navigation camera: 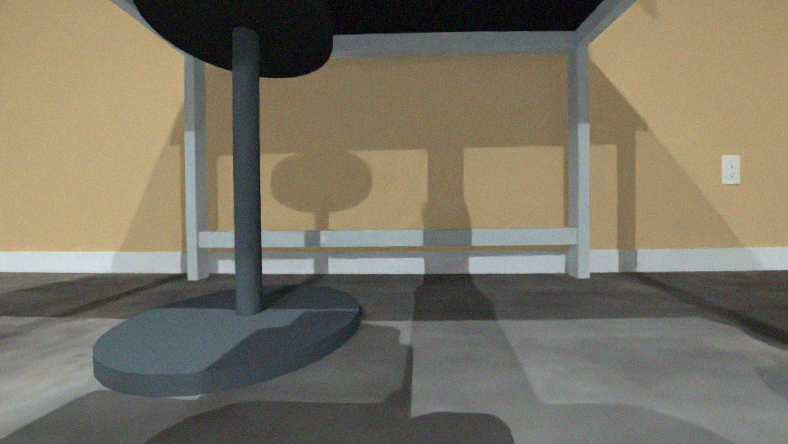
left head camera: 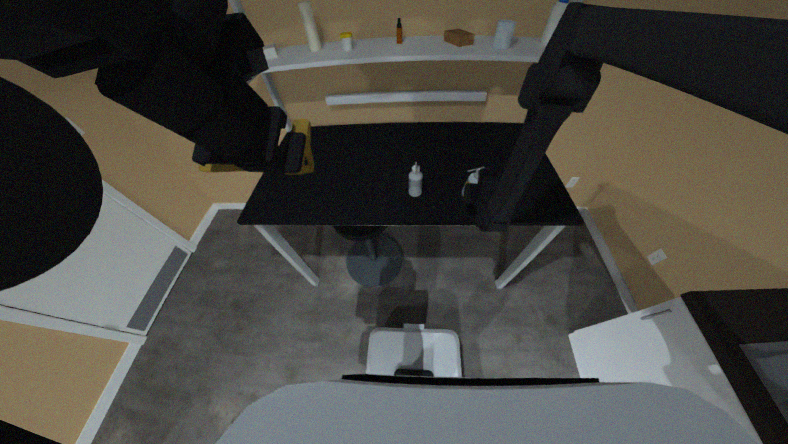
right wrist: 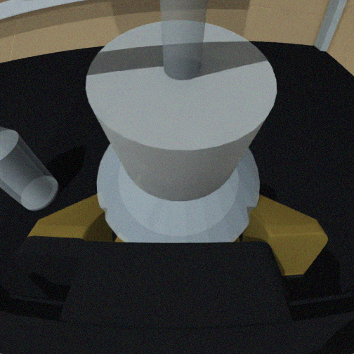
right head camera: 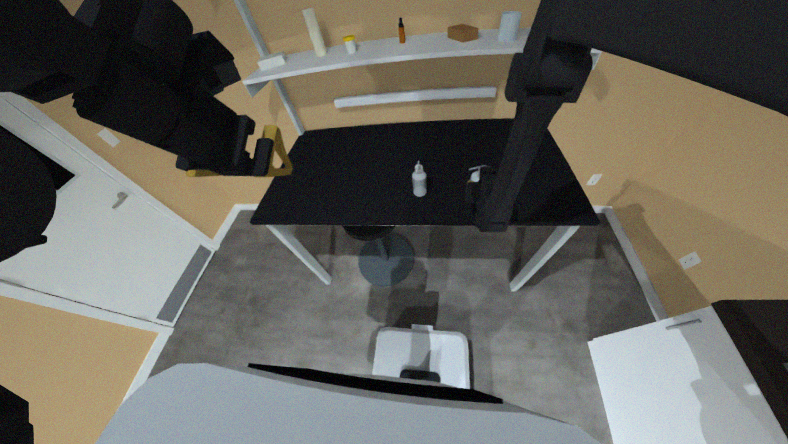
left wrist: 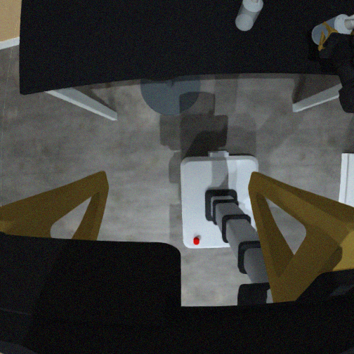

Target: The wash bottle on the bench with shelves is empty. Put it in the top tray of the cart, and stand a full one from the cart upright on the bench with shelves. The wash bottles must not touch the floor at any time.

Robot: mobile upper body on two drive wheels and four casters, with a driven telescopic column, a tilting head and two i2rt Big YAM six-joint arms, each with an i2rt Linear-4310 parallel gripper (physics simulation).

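Frame: origin at the left arm's base, x ahead, y left, z up, level; centimetres.
Where they show: left gripper, fingertip midpoint: [left head camera: 282, 167] [right head camera: 265, 170].
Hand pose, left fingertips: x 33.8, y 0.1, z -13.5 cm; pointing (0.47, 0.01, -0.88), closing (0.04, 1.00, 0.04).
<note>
After its pixels a point has its place.
A wash bottle [left head camera: 415, 183] @(x 75.2, y -21.2, z -57.9 cm) [right head camera: 419, 183] @(x 75.2, y -21.5, z -58.1 cm) [left wrist: 248, 15] stands upright on the black top of the bench with shelves [left head camera: 352, 148] [right head camera: 352, 154] [left wrist: 100, 45] [right wrist: 310, 100]; its see-through lower body [right wrist: 25, 175] shows in the right wrist view. My right gripper [left head camera: 475, 194] @(x 71.2, y -42.6, z -53.4 cm) [right head camera: 477, 190] @(x 71.2, y -42.6, z -53.4 cm) [left wrist: 329, 23] [right wrist: 177, 179] is shut on another wash bottle [left head camera: 474, 177] @(x 67.2, y -41.5, z -46.9 cm) [right head camera: 475, 175] @(x 67.6, y -41.1, z -47.0 cm) [left wrist: 342, 24] [right wrist: 180, 112], held over the bench to the right of the standing one. Its base is hidden, so its height above the top cannot be told. My left gripper [left head camera: 256, 165] [right head camera: 239, 172] [left wrist: 178, 179] is open and empty, near the bench's left end. The cart does not show.
The upper shelf [left head camera: 374, 54] [right head camera: 380, 56] holds several small things. A stool [left head camera: 374, 259] @(x 85.5, y 8.5, z -151.6 cm) [right head camera: 386, 259] [left wrist: 170, 95] [navigation camera: 246, 165] @(x 85.6, y 8.3, z -124.5 cm) stands under the bench. A white cabinet [left head camera: 623, 341] @(x 20.9, y -125.3, z -108.0 cm) [right head camera: 645, 364] @(x 16.1, y -125.3, z -111.1 cm) is at the lower right. A door [right head camera: 82, 220] @(x 54.9, y 188.9, z -59.3 cm) is at the left.
</note>
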